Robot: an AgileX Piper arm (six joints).
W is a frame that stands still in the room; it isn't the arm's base.
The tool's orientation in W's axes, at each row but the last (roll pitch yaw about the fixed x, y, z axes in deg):
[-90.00, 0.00, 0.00]
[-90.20, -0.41, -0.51]
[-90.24, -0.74, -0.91]
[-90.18, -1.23, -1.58]
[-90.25, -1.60, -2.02]
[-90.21, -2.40, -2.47]
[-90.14, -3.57, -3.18]
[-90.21, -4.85, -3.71]
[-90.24, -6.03, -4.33]
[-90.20, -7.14, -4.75]
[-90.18, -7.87, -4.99]
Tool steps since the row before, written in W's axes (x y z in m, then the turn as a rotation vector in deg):
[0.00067, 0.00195, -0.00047, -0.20, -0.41, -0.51]
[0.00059, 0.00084, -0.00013, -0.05, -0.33, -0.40]
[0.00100, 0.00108, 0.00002, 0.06, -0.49, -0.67]
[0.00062, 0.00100, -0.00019, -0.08, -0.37, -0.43]
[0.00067, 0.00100, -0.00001, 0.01, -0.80, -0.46]
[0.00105, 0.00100, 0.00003, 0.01, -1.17, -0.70]
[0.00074, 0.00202, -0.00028, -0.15, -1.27, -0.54]
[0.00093, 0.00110, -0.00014, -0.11, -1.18, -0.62]
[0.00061, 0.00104, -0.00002, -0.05, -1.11, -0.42]
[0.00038, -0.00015, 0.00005, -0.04, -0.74, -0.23]
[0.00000, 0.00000, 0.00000, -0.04, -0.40, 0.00]
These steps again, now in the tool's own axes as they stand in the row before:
[0.00067, 0.00047, 0.00195, -0.20, 0.51, -0.41]
[0.00058, 0.00013, 0.00085, -0.05, 0.40, -0.33]
[0.00098, -0.00001, 0.00110, 0.06, 0.67, -0.49]
[0.00059, 0.00020, 0.00102, -0.08, 0.43, -0.37]
[0.00063, 0.00002, 0.00102, 0.03, 0.46, -0.80]
[0.00101, 0.00001, 0.00104, 0.03, 0.71, -1.17]
[0.00061, 0.00031, 0.00206, -0.11, 0.54, -1.28]
[0.00084, 0.00021, 0.00116, -0.09, 0.62, -1.18]
[0.00052, 0.00007, 0.00108, -0.01, 0.43, -1.11]
[0.00039, 0.00000, -0.00012, -0.01, 0.23, -0.74]
[0.00000, 0.00000, 0.00000, -0.01, 0.00, -0.40]

